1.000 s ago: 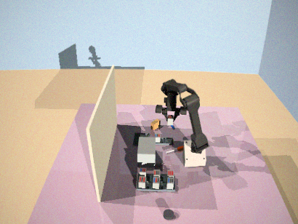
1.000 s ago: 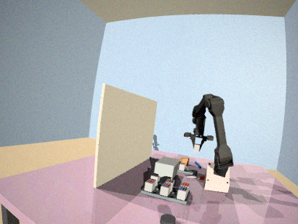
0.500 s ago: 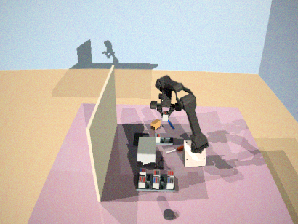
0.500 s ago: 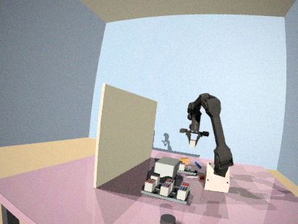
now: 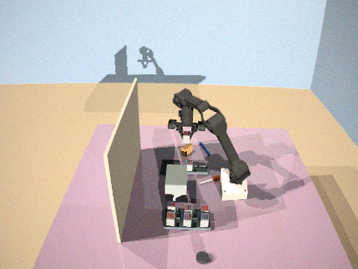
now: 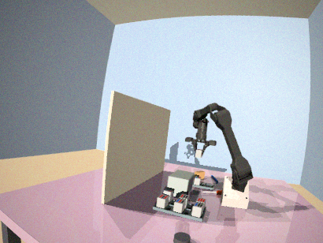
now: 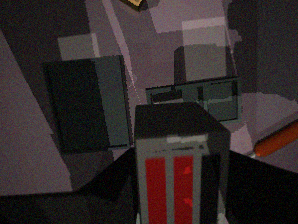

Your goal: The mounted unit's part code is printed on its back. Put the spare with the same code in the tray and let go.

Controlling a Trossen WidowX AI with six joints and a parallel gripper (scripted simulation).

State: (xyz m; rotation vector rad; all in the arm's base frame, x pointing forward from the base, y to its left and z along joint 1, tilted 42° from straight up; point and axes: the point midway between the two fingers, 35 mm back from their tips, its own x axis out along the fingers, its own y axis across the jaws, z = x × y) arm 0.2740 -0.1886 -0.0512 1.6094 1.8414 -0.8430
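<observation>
The grey-blue tray lies 8 cm ahead of my gripper tip, 1 cm to the left of it and 18 cm below it. Also, from my gripper tip: black puck 12 cm behind, 60 cm to the left, 17 cm below; then cream panel 26 cm ahead, 21 cm to the left, 4 cm above.
</observation>
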